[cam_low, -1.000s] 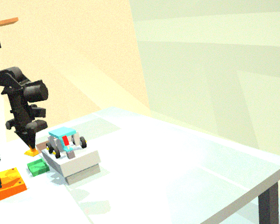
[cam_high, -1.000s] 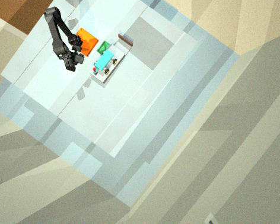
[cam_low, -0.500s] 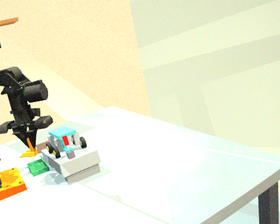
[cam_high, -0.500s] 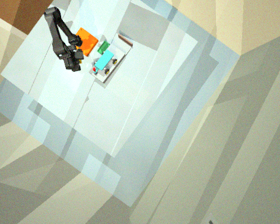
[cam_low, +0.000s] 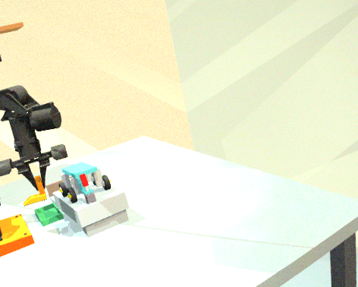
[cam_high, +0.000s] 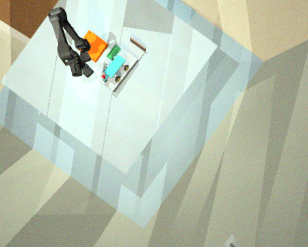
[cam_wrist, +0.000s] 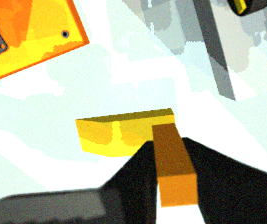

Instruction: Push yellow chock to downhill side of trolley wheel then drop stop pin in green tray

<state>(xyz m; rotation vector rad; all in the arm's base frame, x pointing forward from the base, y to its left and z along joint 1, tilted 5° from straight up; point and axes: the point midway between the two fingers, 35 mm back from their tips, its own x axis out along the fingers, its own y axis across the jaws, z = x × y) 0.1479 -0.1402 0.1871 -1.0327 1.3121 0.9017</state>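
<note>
The cyan trolley is 16 cm ahead of my gripper tip, 11 cm to the left of it and 6 cm below it. Also, from my gripper tip: grey ramp 16 cm ahead, 11 cm to the left, 13 cm below; red-headed stop pin 13 cm ahead, 4 cm below; yellow chock 2 cm behind, 1 cm to the left, 1 cm below.
</note>
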